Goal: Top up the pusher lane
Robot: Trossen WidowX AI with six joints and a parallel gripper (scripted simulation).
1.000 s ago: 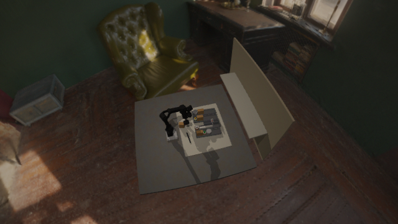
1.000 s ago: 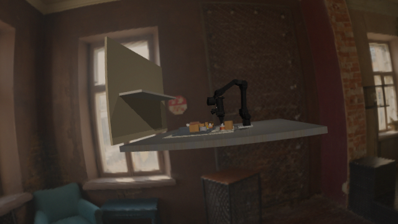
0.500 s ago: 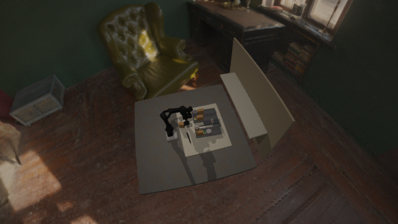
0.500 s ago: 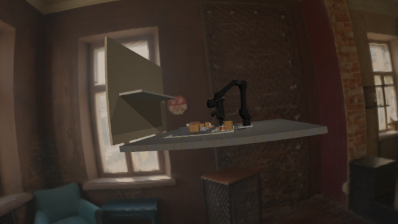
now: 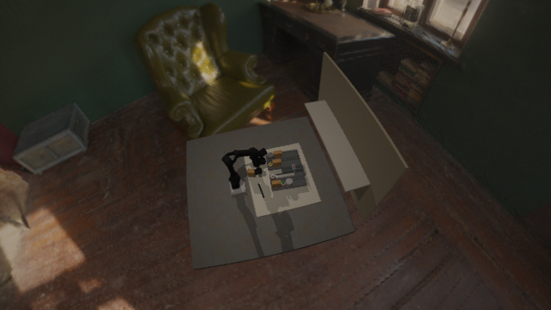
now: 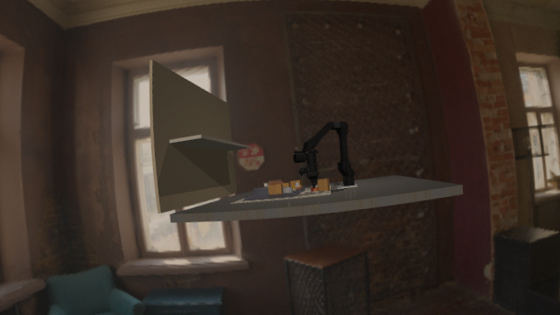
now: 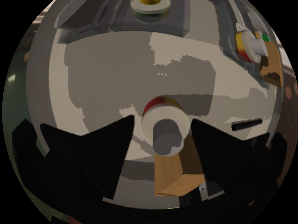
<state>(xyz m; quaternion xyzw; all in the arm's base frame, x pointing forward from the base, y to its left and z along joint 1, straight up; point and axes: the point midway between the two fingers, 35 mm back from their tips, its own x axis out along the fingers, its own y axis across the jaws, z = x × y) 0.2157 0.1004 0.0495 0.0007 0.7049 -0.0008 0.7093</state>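
My gripper tip is now 200 mm to the left of the dark rod, 20 mm above it and 10 mm past it. The rest, counted from my gripper tip: lane rack: 260 mm ahead, 100 mm to the right, 10 mm below.
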